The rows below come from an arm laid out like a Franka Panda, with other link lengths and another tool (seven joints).
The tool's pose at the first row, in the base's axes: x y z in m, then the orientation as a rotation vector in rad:
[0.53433 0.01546 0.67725 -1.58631 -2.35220 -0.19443]
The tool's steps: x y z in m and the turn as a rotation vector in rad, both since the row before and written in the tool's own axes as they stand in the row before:
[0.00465 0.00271 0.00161 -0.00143 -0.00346 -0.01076]
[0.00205 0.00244 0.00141 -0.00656 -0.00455 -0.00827]
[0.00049 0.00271 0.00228 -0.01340 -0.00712 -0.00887]
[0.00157 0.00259 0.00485 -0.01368 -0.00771 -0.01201]
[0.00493 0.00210 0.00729 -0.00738 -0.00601 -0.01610]
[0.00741 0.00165 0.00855 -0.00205 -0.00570 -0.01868]
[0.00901 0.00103 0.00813 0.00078 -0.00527 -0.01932]
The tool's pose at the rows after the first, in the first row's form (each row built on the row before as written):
[0.53494 0.02104 0.67706 -1.57619 -2.36417 -0.19590]
[0.53622 0.02418 0.67625 -1.57169 -2.37622 -0.20225]
[0.53817 0.02630 0.67413 -1.57066 -2.39249 -0.21522]
[0.53926 0.03002 0.66993 -1.56624 -2.41187 -0.22882]
[0.53834 0.03713 0.66442 -1.55334 -2.43173 -0.23669]
[0.53584 0.04653 0.65841 -1.53483 -2.45206 -0.23859]
[0.53205 0.05687 0.65321 -1.51399 -2.47174 -0.23732]

